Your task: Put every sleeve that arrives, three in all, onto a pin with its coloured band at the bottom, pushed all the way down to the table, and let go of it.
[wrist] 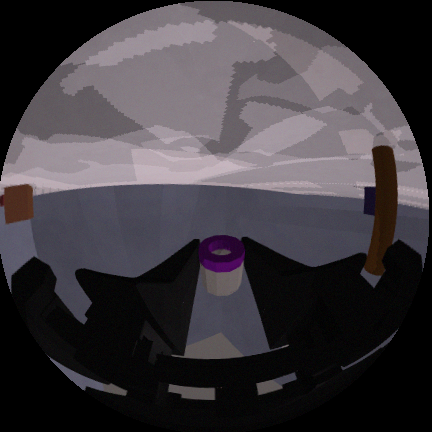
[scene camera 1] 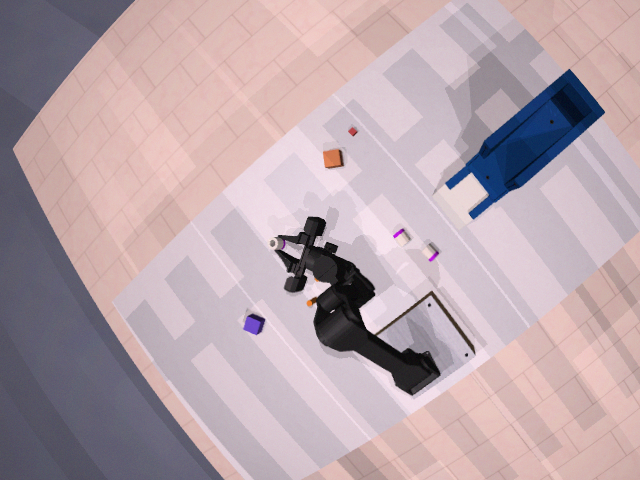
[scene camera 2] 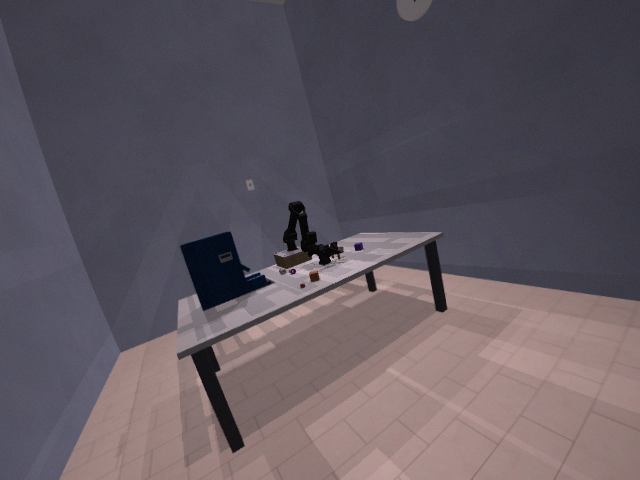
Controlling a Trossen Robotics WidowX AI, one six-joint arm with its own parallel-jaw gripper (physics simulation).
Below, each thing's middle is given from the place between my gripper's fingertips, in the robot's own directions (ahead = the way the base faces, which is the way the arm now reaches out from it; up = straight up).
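Labels:
The orange cube (wrist: pixel 23 193) is there for me to see. Measured from my hand, the cube sits 220 mm to the right, and it is also 110 mm ahead of my hand and 40 mm below it.

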